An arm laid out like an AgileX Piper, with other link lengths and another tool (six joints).
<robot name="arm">
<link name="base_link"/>
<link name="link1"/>
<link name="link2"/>
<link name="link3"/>
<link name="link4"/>
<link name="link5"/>
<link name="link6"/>
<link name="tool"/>
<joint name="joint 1" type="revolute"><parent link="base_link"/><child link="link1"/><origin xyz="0 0 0.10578"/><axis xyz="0 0 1"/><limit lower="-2.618" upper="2.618"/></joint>
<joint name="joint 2" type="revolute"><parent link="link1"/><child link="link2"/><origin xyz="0 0 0"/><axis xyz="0 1 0"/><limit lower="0" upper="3.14"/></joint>
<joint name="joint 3" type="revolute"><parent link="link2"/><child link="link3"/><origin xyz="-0.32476 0 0.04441"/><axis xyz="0 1 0"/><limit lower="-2.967" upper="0"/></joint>
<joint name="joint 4" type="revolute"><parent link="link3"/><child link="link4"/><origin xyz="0.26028 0 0.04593"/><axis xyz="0.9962 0 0.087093"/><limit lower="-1.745" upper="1.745"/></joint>
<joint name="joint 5" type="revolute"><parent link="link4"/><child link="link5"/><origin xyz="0 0 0"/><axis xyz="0 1 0"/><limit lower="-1.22" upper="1.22"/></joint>
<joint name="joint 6" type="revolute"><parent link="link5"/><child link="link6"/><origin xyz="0.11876 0 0.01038"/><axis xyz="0.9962 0 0.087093"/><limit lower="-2.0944" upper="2.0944"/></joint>
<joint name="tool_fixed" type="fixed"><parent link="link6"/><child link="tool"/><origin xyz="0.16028 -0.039 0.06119" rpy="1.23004 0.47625 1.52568"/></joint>
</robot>
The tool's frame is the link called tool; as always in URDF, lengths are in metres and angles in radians.
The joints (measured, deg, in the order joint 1, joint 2, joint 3, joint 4, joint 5, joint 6), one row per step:
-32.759, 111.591, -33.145, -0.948, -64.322, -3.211
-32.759, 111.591, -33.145, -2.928, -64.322, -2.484
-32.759, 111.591, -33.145, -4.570, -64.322, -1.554
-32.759, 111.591, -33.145, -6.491, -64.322, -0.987
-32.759, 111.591, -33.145, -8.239, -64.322, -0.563
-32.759, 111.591, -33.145, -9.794, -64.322, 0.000
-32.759, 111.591, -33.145, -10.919, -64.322, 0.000
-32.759, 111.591, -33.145, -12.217, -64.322, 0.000
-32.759, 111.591, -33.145, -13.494, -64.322, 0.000
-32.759, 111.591, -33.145, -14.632, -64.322, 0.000
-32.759, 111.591, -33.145, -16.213, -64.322, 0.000
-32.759, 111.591, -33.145, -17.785, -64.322, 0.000
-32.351, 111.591, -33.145, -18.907, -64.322, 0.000
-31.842, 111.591, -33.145, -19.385, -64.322, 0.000
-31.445, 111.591, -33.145, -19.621, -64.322, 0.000
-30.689, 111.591, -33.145, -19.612, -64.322, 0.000
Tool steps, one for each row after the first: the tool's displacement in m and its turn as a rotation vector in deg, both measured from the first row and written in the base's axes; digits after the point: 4 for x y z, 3 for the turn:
0.0056, 0.0071, -0.0002, 0.141, -0.064, 1.783
0.0099, 0.0129, -0.0006, 0.546, -0.266, 3.208
0.0150, 0.0202, -0.0009, 0.586, -0.223, 4.959
0.0194, 0.0270, -0.0011, 0.550, -0.127, 6.566
0.0232, 0.0330, -0.0015, 0.685, -0.119, 7.965
0.0260, 0.0377, -0.0016, 0.430, 0.080, 9.043
0.0291, 0.0433, -0.0017, 0.134, 0.309, 10.286
0.0320, 0.0487, -0.0018, -0.156, 0.534, 11.509
0.0345, 0.0537, -0.0020, -0.416, 0.735, 12.599
0.0378, 0.0606, -0.0023, -0.776, 1.014, 14.113
0.0410, 0.0676, -0.0026, -1.135, 1.292, 15.618
0.0449, 0.0761, -0.0029, -1.397, 1.486, 17.100
0.0479, 0.0826, -0.0030, -1.514, 1.564, 18.067
0.0499, 0.0871, -0.0031, -1.574, 1.600, 18.690
0.0530, 0.0936, -0.0031, -1.583, 1.588, 19.437

